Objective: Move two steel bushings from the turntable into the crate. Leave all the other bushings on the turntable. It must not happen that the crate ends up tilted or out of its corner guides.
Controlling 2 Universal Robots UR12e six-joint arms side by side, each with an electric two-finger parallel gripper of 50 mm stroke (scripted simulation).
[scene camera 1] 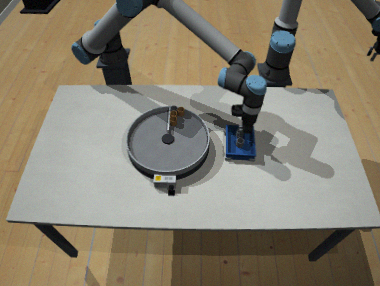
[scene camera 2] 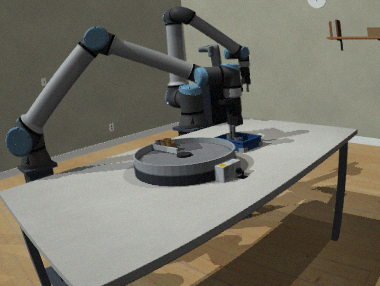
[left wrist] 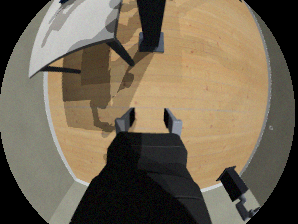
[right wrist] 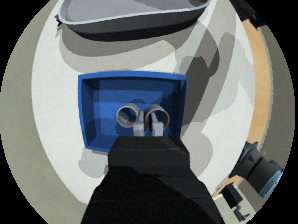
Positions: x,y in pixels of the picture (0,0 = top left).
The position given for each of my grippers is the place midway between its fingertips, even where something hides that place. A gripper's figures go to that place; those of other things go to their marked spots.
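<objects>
Lens distance of my right gripper (right wrist: 147,117) is 0.16 m from the lens; a blue crate (right wrist: 100,94) is 0.21 m from the lens.
</objects>
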